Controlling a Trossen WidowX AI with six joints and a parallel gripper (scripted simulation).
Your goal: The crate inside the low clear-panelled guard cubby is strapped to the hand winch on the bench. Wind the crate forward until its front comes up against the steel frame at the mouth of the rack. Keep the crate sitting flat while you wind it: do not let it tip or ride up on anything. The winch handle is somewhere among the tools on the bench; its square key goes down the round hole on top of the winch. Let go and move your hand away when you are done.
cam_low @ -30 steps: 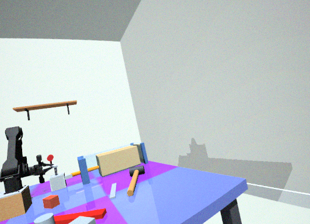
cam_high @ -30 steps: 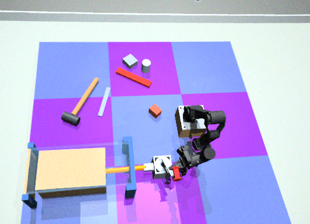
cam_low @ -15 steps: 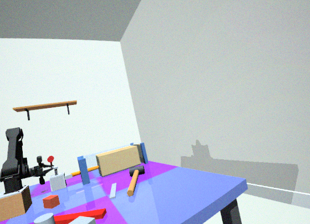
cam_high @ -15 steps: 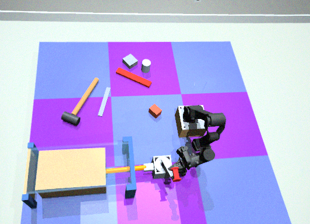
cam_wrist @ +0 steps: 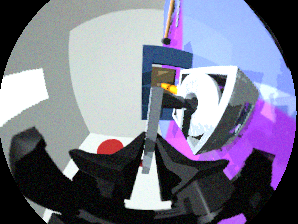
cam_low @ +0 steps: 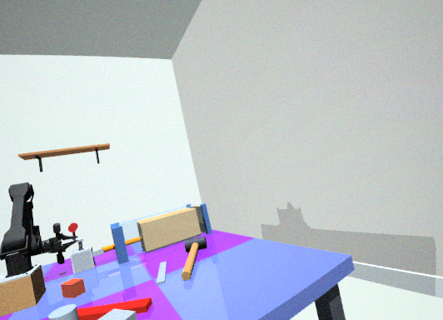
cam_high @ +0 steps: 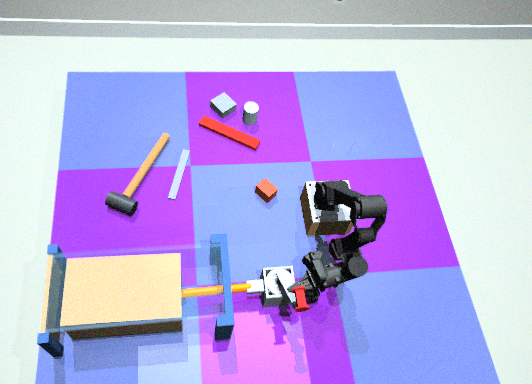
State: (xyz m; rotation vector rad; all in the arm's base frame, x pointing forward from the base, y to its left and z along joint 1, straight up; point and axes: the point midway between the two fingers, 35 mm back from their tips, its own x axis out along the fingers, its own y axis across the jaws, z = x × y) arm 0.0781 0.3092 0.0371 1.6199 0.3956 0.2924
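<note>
My gripper tip is now 10 mm to the right of the winch handle, 10 mm below it and 10 mm past it. From my gripper tip the other things lie so: winch (110 mm below, 50 mm to the right); grey strip (410 mm to the right, 380 mm ahead, 140 mm below); red knob (40 mm to the left, 40 mm above, 30 mm behind).
</note>
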